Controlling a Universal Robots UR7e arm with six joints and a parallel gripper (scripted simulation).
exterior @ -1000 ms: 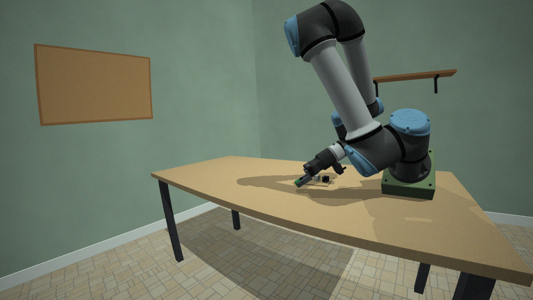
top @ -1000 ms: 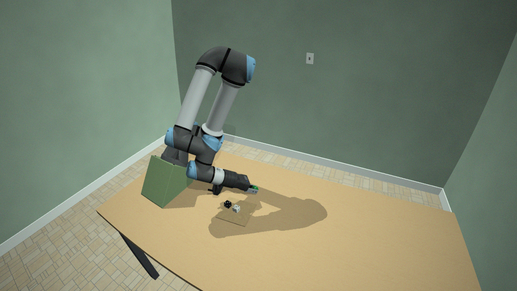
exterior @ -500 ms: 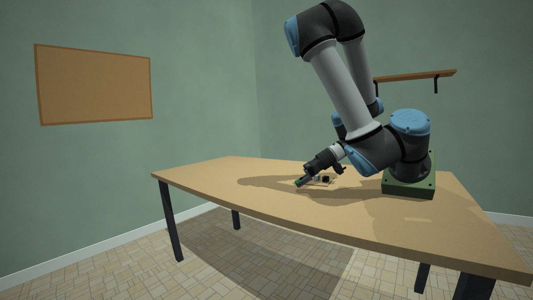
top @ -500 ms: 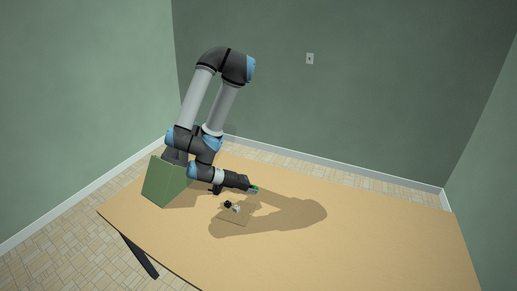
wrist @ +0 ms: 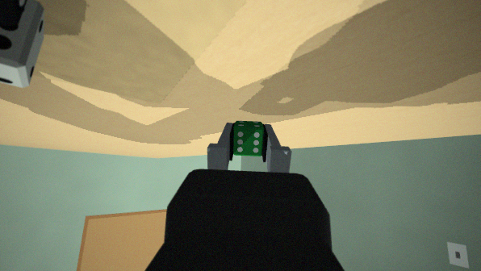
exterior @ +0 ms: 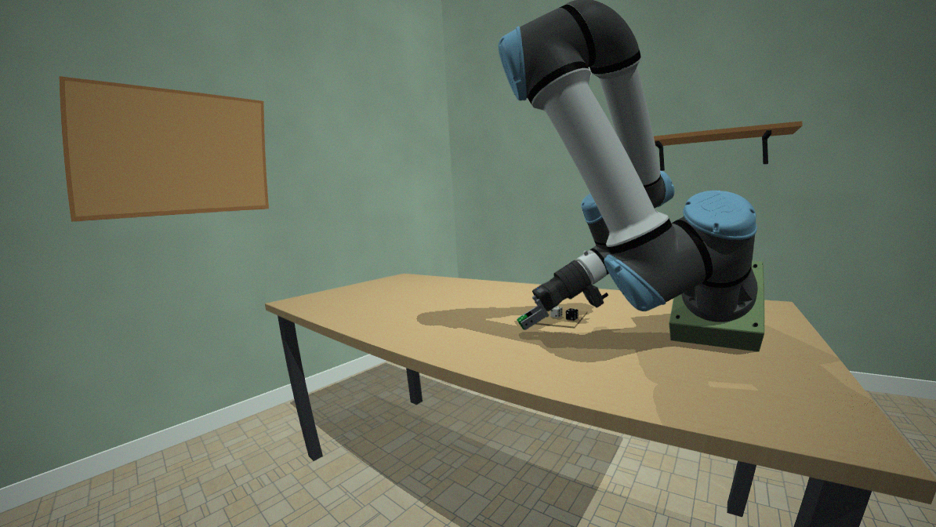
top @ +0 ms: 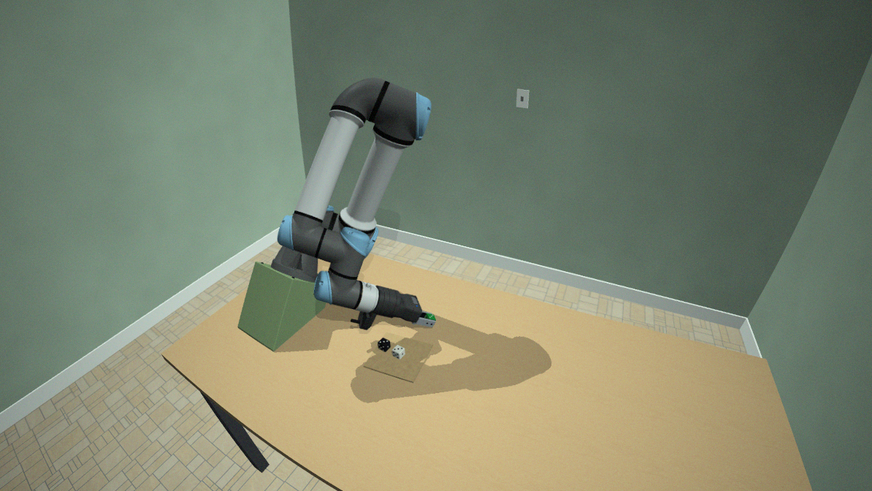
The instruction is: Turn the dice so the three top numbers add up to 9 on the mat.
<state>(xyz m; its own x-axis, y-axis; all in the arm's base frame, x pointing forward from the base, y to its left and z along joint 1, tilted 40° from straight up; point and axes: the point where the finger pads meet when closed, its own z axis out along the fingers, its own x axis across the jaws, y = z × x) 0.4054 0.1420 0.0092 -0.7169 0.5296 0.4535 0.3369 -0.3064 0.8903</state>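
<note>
The black die is 60 mm behind my hand, 130 mm to the right of it and 10 mm below it. Round my hand: white die (10 mm behind, 140 mm to the right, 10 mm below); green die (10 mm ahead, 10 mm to the left); tan mat (10 mm behind, 140 mm to the right, 30 mm below).
</note>
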